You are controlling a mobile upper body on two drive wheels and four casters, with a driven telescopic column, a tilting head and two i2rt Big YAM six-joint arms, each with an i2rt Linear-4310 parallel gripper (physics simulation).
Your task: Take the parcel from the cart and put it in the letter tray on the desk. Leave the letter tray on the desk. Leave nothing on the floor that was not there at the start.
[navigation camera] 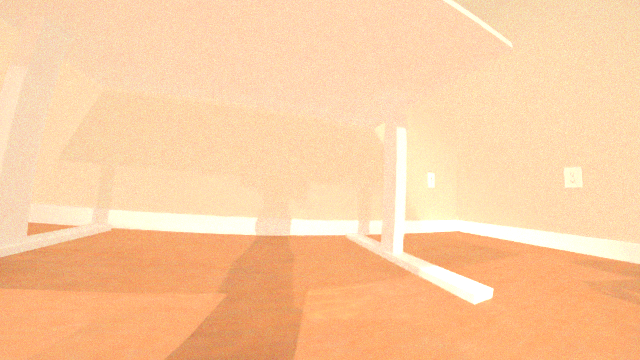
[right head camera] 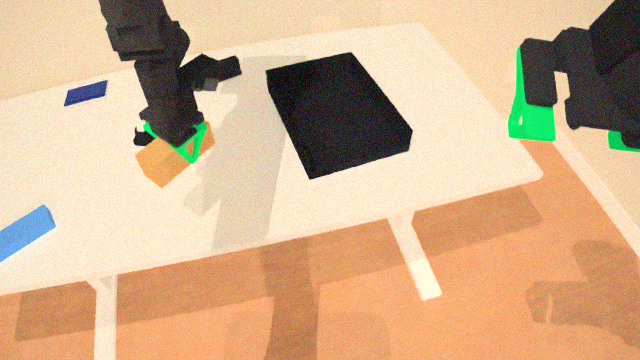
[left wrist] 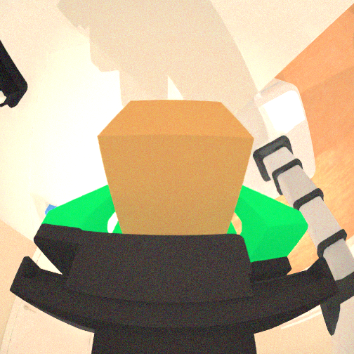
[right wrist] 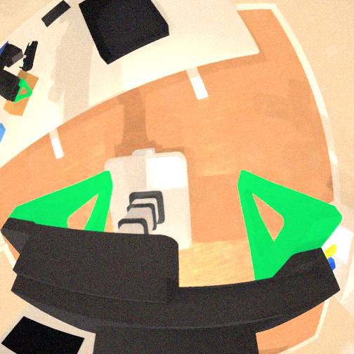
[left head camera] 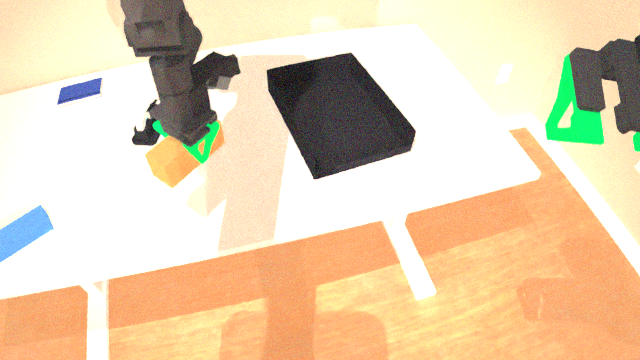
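The orange-brown parcel is between the green fingers of my left gripper, which is shut on it and holds it over the white desk. The black letter tray stands on the desk, to the right of the parcel in the head views; no contents show in it. My right gripper is open and empty, beyond the desk's right end in the head views. The cart is not recognisable in these views.
A dark blue book lies at the desk's back left, a light blue block at its front left. A small black object is beside the left gripper. A desk leg stands below the desktop.
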